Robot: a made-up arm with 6 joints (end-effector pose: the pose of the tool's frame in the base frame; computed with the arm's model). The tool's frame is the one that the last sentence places. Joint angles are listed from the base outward.
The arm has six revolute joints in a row. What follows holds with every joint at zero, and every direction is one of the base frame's.
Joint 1 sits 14.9 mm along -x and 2.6 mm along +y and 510.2 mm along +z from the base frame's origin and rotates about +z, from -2.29 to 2.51 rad.
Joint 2 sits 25.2 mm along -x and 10.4 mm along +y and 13.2 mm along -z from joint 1 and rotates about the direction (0.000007, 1, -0.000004), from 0.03 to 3.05 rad.
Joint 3 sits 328.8 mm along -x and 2.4 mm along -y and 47.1 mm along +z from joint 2 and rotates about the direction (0.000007, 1, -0.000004), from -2.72 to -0.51 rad.
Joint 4 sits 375.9 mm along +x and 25 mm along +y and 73.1 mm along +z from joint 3 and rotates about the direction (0.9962, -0.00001, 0.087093), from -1.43 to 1.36 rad.
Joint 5 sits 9.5 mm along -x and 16.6 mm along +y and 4.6 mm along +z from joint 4 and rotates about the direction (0.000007, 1, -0.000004), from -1.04 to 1.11 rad.
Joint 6 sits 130.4 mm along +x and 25.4 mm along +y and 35.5 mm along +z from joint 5 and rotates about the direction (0.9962, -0.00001, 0.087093), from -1.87 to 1.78 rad.
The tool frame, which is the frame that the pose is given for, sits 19.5 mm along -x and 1.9 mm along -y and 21.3 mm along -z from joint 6; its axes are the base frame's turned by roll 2.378, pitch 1.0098 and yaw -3.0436 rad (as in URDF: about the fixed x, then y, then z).
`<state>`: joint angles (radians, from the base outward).
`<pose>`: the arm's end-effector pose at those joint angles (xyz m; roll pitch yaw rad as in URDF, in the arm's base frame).
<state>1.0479 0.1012 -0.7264 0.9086 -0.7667 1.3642</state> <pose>-0.0656 -0.0962 0.9757 -0.8397 -0.0077 3.0108</pose>
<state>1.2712 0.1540 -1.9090 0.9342 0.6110 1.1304</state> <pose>-0.2715 -0.4691 1.0321 -0.3701 1.0037 -2.6915</pose>
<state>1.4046 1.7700 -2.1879 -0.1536 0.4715 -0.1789</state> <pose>0.0062 0.5094 1.0341 2.8663 0.8710 -1.3303</pose>
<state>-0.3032 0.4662 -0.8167 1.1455 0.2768 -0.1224</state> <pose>0.1097 0.0340 0.9504 0.8618 0.7475 2.1307</pose>
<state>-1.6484 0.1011 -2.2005 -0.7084 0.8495 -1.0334</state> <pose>0.0379 0.5896 0.9662 -1.1676 1.1363 2.7698</pose>
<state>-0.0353 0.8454 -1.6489 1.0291 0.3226 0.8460</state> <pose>0.0225 0.0807 1.1964 0.1119 0.4038 2.4126</pose>
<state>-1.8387 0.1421 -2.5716 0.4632 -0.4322 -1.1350</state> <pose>0.2162 0.7554 0.7723 -0.0005 -0.4059 -2.3337</pose>
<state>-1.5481 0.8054 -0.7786 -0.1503 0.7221 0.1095</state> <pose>0.0556 -0.2364 0.7638 2.3749 0.2666 1.5885</pose>
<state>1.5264 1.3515 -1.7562 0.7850 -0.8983 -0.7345</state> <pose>0.0149 0.2710 1.1472 -0.0067 0.9931 1.8473</pose>
